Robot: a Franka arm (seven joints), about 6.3 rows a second.
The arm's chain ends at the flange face. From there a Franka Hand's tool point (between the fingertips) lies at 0.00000 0.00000 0.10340 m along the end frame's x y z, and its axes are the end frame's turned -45 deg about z.
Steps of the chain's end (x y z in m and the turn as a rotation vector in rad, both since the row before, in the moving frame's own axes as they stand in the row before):
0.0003 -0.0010 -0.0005 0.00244 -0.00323 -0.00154
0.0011 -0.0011 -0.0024 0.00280 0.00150 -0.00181
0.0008 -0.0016 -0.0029 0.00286 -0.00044 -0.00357
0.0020 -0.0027 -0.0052 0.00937 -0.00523 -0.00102
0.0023 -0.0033 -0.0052 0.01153 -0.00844 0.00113
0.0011 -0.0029 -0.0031 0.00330 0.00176 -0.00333
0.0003 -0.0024 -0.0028 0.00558 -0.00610 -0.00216
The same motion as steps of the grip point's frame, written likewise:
0.0009 -0.0009 -0.0005 0.00401 -0.00056 -0.00154
0.0019 -0.0001 -0.0024 0.00092 0.00304 -0.00181
0.0019 -0.0008 -0.0029 0.00233 0.00171 -0.00357
0.0036 -0.0016 -0.0052 0.01032 0.00293 -0.00102
0.0042 -0.0022 -0.0052 0.01412 0.00218 0.00113
0.0032 -0.0014 -0.0031 0.00109 0.00358 -0.00333
0.0019 -0.0023 -0.0028 0.00826 -0.00037 -0.00216

